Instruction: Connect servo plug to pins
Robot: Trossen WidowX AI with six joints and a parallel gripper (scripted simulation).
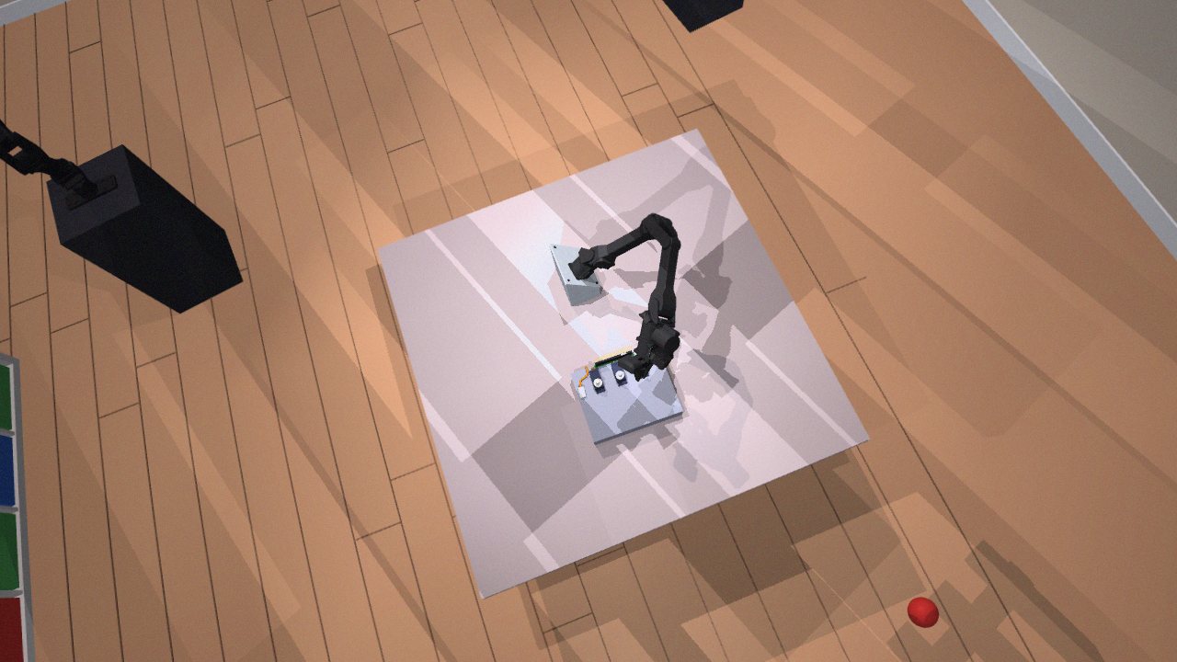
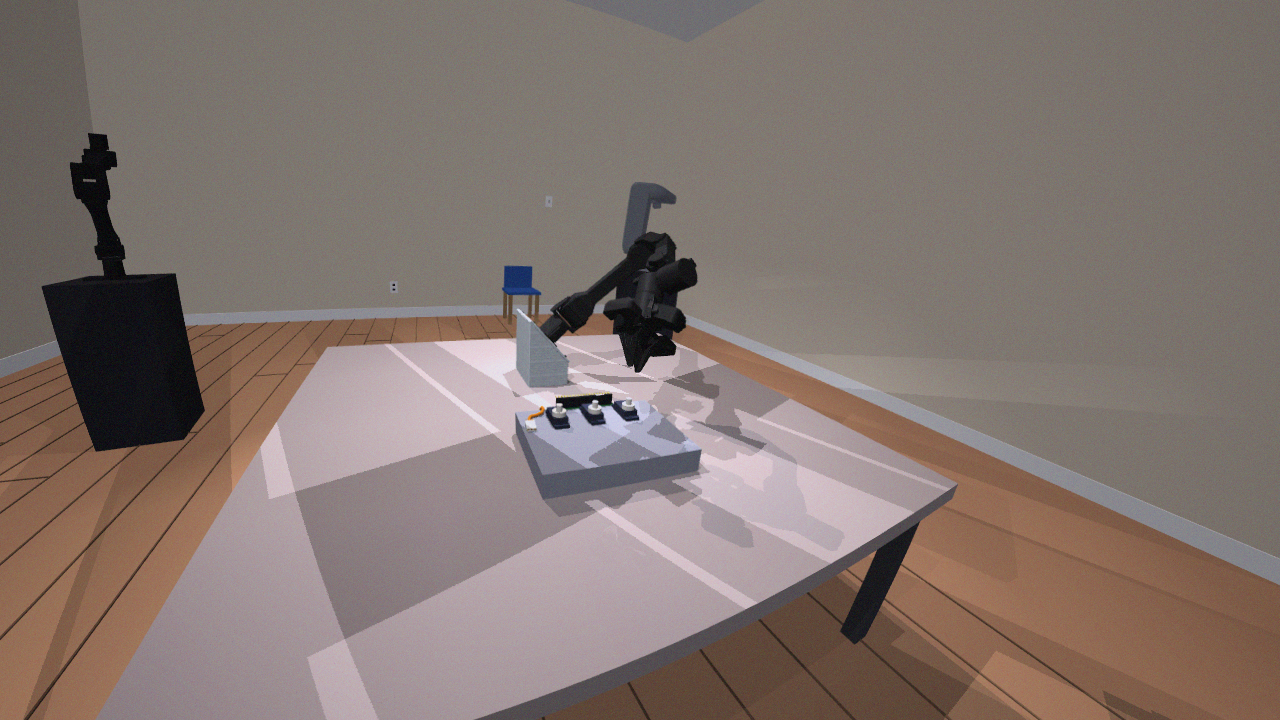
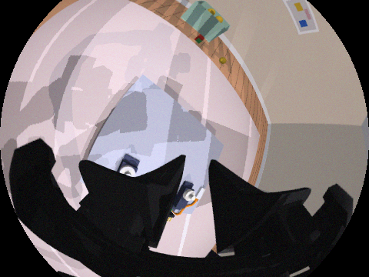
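The red dot is 130 mm behind my gripper tip, 100 mm below it and 20 mm to the left of it. Also, from my gripper tip: pin strip 140 mm behind, 110 mm below, 20 mm to the right; then grey printed holder 150 mm below, 50 mm to the right, 20 mm ahead.
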